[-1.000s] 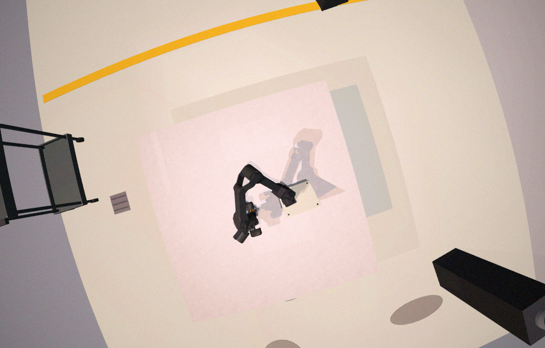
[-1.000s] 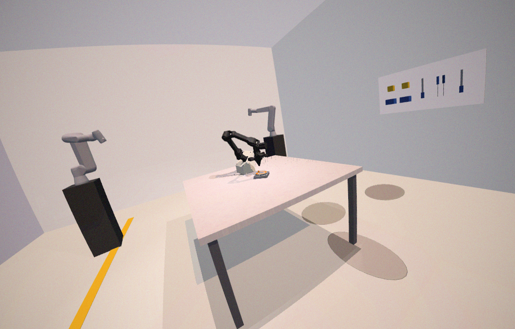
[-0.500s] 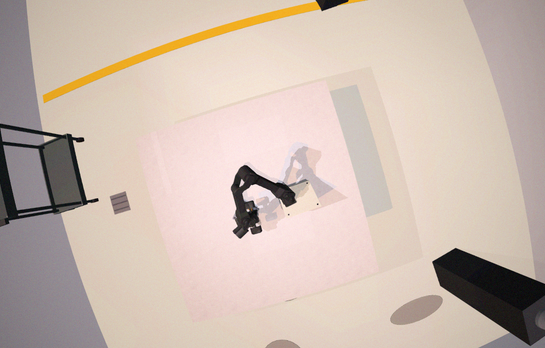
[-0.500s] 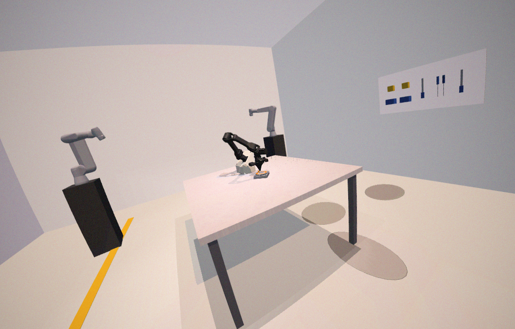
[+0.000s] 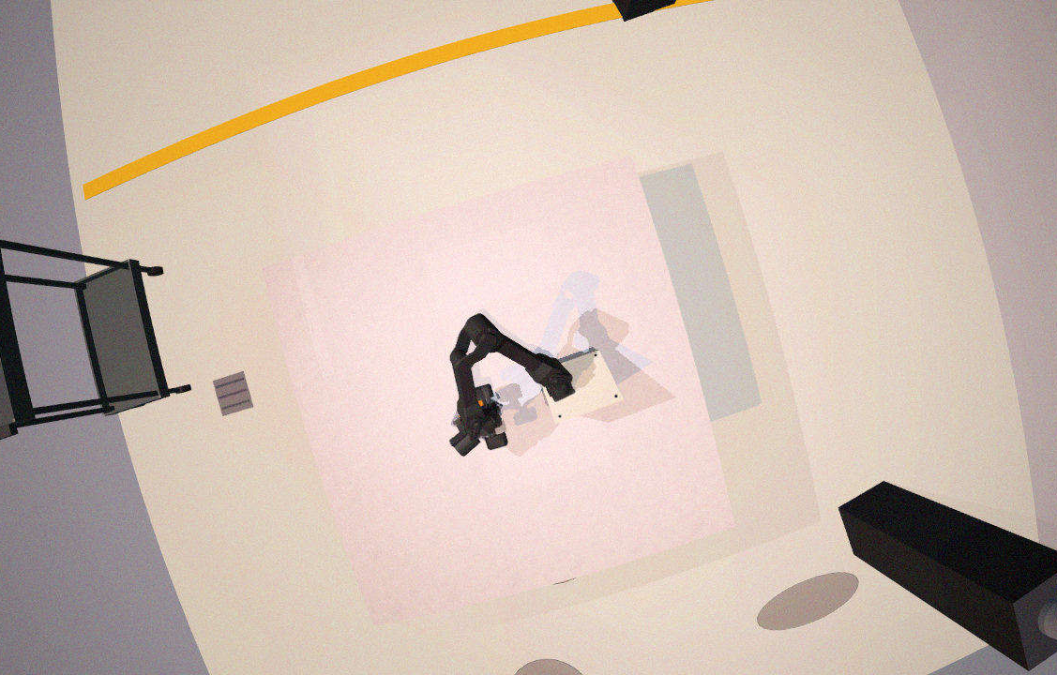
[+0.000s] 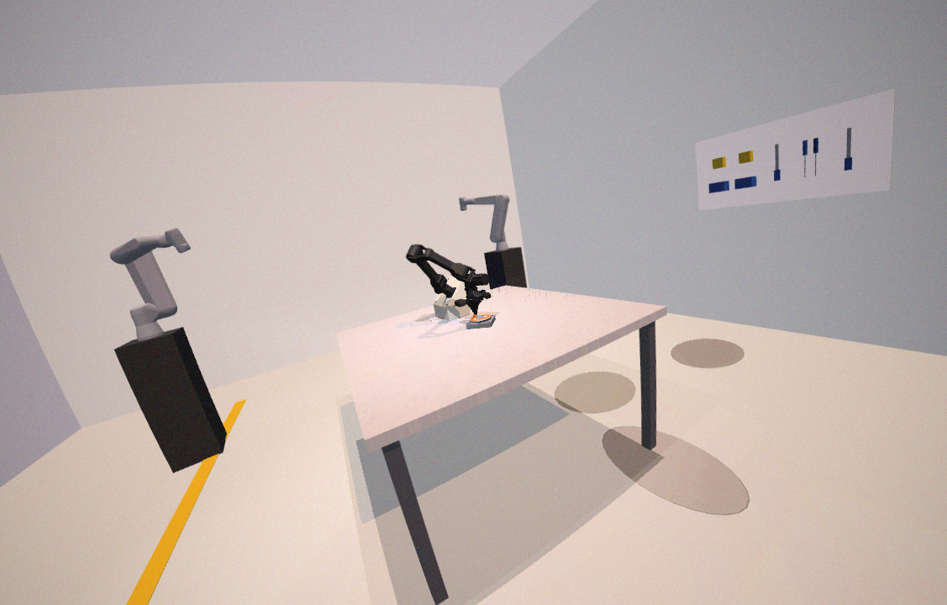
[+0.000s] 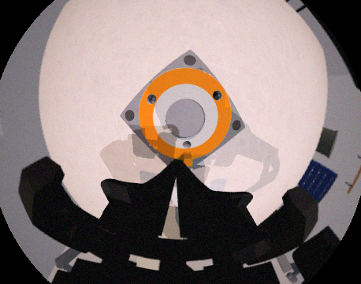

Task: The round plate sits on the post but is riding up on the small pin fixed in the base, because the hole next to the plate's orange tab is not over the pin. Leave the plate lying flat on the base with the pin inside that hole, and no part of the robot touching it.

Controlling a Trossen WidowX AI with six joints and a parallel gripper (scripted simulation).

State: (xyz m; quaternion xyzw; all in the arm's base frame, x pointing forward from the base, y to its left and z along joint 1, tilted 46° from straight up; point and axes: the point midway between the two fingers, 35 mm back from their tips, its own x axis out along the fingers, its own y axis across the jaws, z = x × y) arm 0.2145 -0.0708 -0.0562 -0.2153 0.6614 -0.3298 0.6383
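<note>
Right now the round plate is 30 mm ahead of my gripper tip and 10 mm to the right of it. Round my gripper tip: grey base 50 mm ahead, 20 mm below, 10 mm to the right.
</note>
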